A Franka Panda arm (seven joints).
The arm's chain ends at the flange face. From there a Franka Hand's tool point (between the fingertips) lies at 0.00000 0.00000 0.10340 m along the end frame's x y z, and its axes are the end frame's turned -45 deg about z.
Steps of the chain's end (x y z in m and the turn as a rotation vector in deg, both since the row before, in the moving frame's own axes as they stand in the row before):
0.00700, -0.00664, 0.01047, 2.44, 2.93, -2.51
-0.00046, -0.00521, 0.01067, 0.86, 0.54, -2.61
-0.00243, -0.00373, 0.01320, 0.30, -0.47, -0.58
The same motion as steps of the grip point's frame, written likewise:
0.01650, 0.00073, 0.01024, -0.35, 3.80, -2.51
0.00514, -0.00446, 0.01065, 0.23, 0.99, -2.61
0.00070, -0.00534, 0.01320, 0.54, -0.12, -0.58

